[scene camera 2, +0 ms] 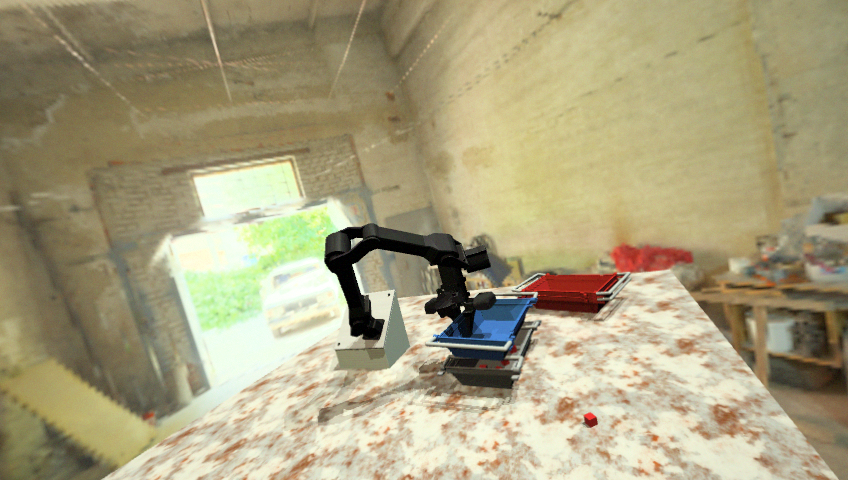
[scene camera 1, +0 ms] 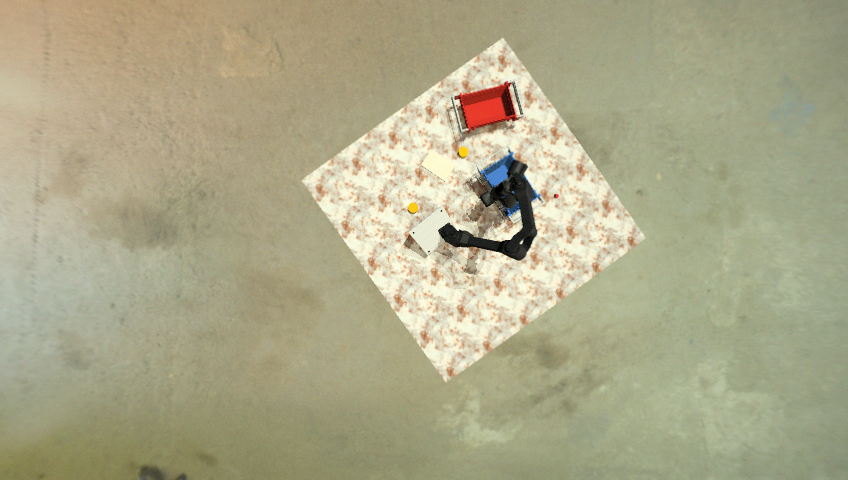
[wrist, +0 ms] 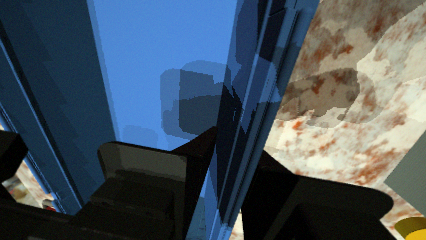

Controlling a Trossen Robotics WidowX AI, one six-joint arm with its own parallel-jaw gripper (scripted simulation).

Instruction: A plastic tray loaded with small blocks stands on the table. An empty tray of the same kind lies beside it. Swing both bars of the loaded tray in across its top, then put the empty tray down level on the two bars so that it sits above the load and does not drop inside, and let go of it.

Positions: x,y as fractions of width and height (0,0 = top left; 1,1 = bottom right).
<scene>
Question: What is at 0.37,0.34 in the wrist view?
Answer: A blue tray.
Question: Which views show the blue tray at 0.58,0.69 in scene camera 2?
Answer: Scene camera 2, scene camera 1 and the wrist view: all of them.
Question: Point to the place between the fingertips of the gripper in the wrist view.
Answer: At 0.53,0.56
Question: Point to a blue tray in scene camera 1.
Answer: At 0.59,0.36
</scene>
